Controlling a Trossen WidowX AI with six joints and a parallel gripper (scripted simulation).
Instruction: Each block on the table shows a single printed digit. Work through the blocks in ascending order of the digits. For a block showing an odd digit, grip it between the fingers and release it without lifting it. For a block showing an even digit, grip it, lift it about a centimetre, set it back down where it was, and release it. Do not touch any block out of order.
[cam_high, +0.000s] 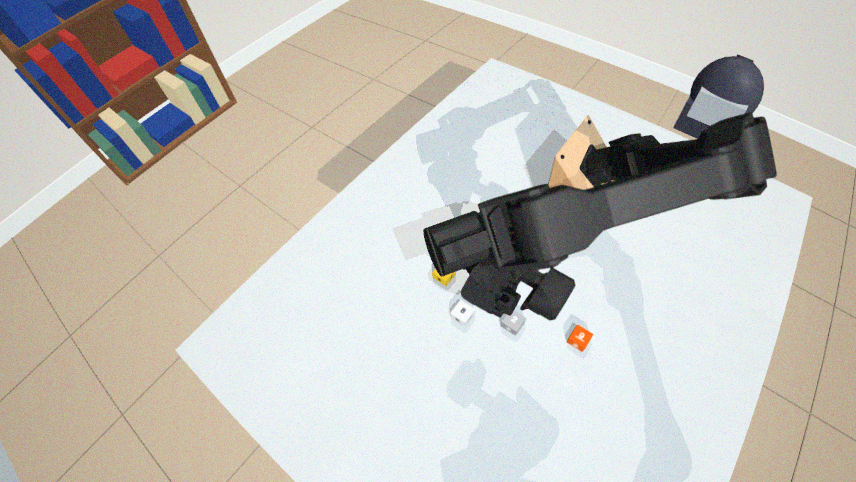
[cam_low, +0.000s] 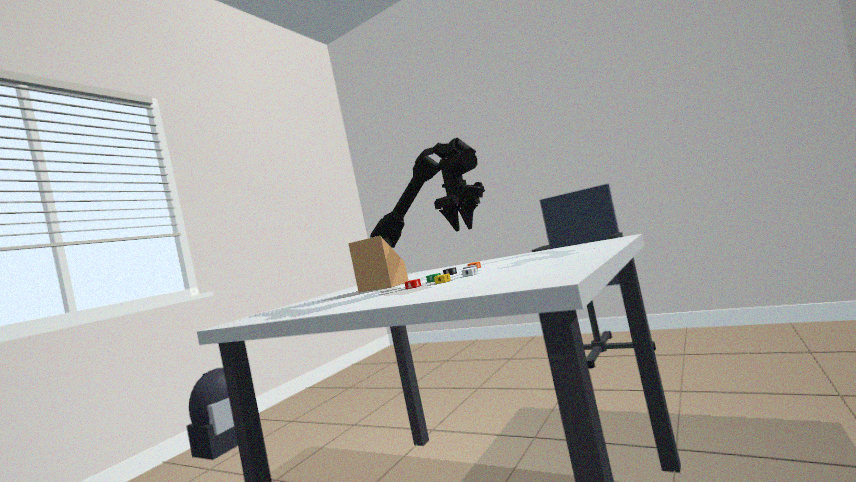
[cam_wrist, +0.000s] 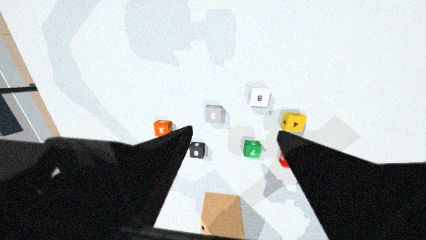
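The black block is 110 mm behind my gripper tip, 80 mm to the left of it and 120 mm below it. Round my gripper tip: white block (10 mm ahead, 60 mm to the right, 120 mm below); green block marked 7 (110 mm behind, 50 mm to the right, 120 mm below); grey block marked 2 (20 mm behind, 30 mm to the left, 120 mm below).
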